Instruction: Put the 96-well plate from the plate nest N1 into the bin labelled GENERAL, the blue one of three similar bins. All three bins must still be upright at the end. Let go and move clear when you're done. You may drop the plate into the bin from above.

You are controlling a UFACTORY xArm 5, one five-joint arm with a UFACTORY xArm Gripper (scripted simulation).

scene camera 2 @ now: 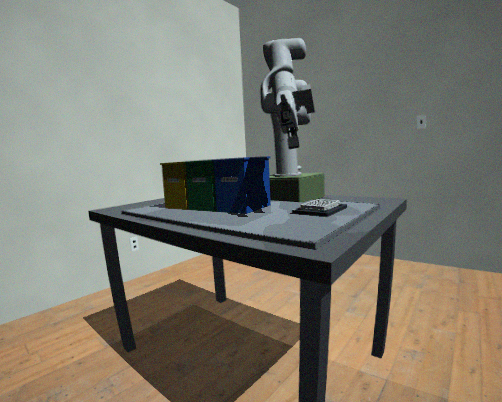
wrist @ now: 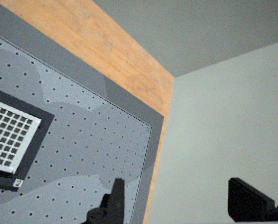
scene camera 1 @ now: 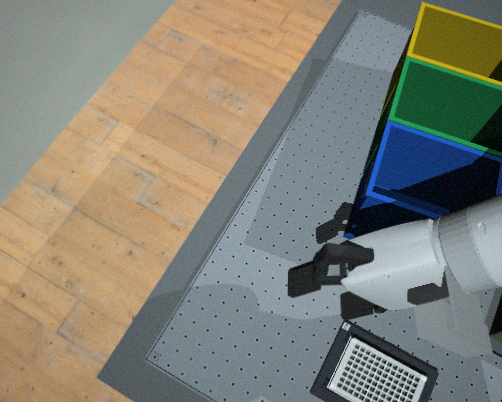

Labels:
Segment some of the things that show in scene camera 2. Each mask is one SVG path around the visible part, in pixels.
A blue bin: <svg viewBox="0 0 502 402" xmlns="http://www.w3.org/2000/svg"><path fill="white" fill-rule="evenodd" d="M270 157L213 160L217 212L247 214L271 205Z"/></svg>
A green bin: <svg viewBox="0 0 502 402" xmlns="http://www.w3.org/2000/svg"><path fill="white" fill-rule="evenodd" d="M186 161L189 210L217 211L213 160Z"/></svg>

